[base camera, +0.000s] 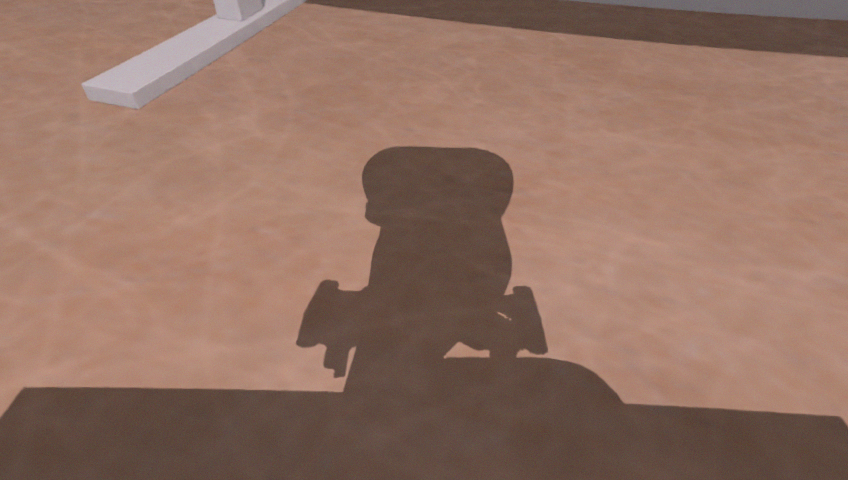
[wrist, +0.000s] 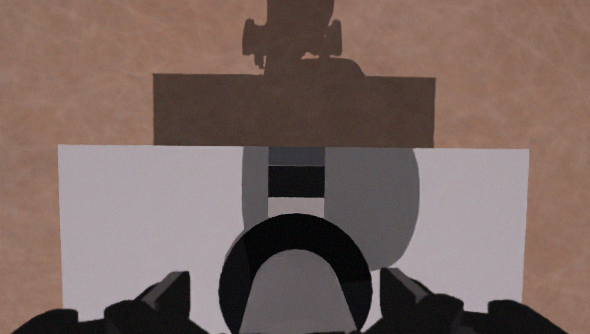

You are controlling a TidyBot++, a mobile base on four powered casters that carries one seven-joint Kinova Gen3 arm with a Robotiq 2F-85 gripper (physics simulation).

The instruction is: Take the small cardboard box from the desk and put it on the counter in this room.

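Pixels of known places: gripper, fingertip midpoint: (wrist: 285,291); arm's base, link origin: (wrist: 295,292).
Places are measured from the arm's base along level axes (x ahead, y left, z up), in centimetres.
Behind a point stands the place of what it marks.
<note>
My gripper (wrist: 285,291) {x 8.5, y 1.0, z 19.2 cm} is open and empty in the wrist view, its two black fingers wide apart at the lower left and lower right. It hangs above the robot's own light base top (wrist: 125,210), with the dark round arm mount between the fingers. The small cardboard box, the desk top and the counter do not show clearly in either view.
A white foot bar (base camera: 178,56) of a piece of furniture lies on the floor at the upper left in the base camera view, with part of an upright on it. A grey surface (base camera: 743,7) {x 124.6, y -65.8, z -38.4 cm} runs along the top right edge. The robot's shadow falls on the brown floor ahead.
</note>
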